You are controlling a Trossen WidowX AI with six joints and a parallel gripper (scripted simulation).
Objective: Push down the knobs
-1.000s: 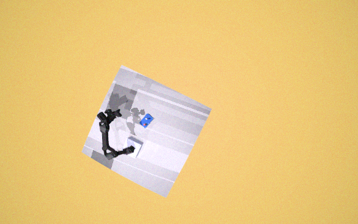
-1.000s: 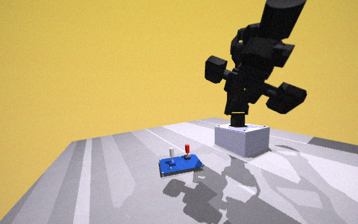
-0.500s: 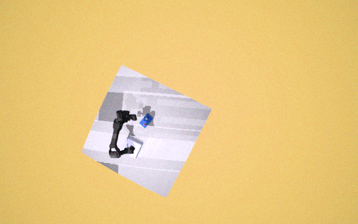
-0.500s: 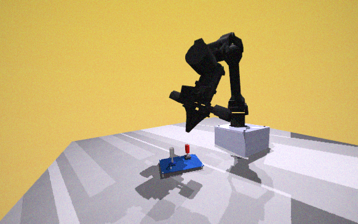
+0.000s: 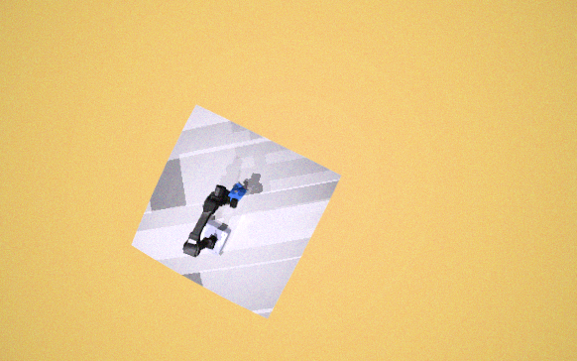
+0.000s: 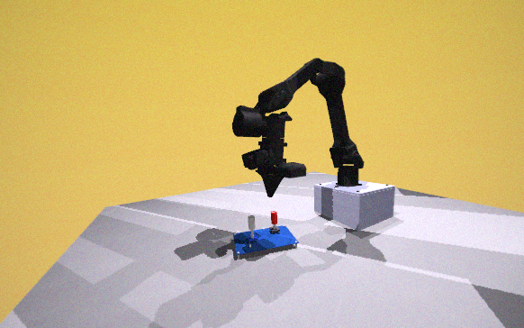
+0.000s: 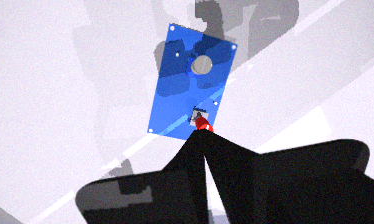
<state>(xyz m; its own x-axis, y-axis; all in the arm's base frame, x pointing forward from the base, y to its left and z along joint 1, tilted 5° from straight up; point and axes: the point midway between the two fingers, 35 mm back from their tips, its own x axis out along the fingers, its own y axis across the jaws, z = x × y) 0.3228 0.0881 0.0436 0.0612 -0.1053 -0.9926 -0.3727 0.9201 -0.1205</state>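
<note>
My gripper tip is now 70 mm above the red knob, 20 mm to the left of it and 20 mm past it.
</note>
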